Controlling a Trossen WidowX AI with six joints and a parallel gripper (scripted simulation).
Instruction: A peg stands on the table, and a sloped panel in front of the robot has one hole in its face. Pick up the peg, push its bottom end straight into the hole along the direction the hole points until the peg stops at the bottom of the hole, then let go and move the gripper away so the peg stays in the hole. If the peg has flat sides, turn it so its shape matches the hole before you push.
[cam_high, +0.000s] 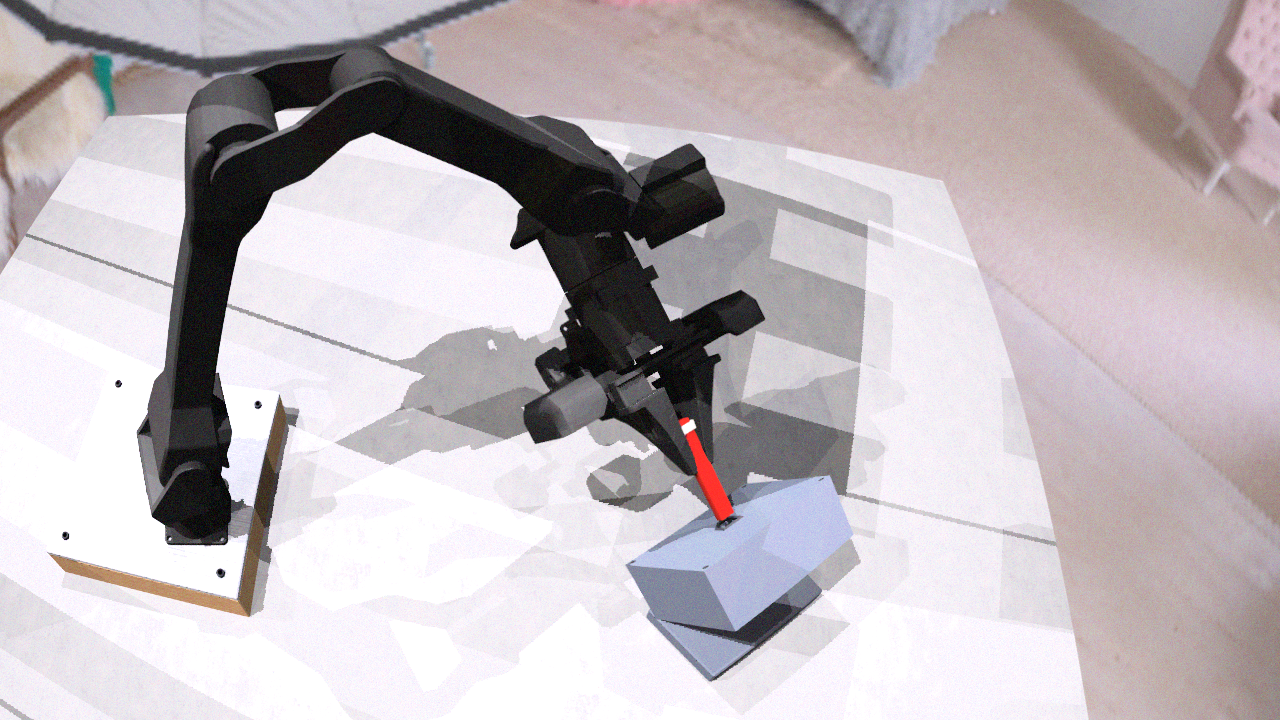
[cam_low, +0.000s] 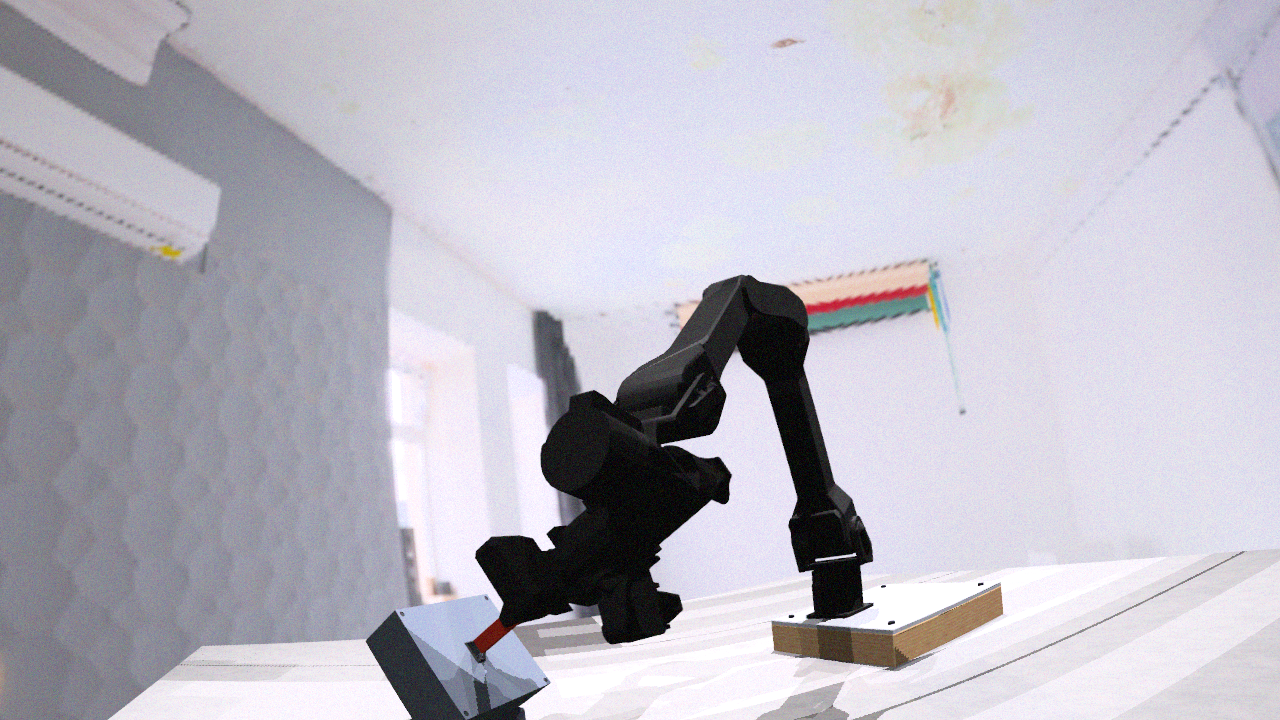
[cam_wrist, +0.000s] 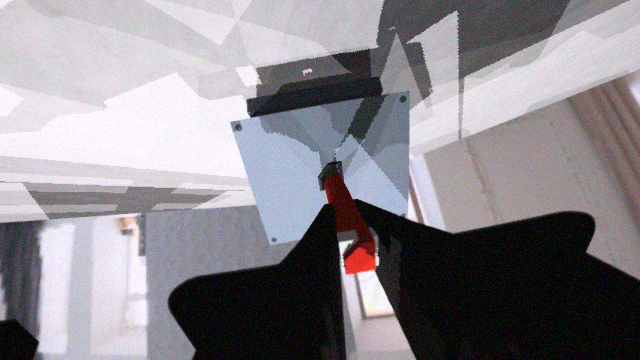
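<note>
My gripper tip is 3 cm short of the grey-blue sloped panel, 5 cm to the left of it and 4 cm above it. From my gripper tip the other things lie so: red peg: 1 cm behind, 1 cm to the left, 1 cm above.
</note>
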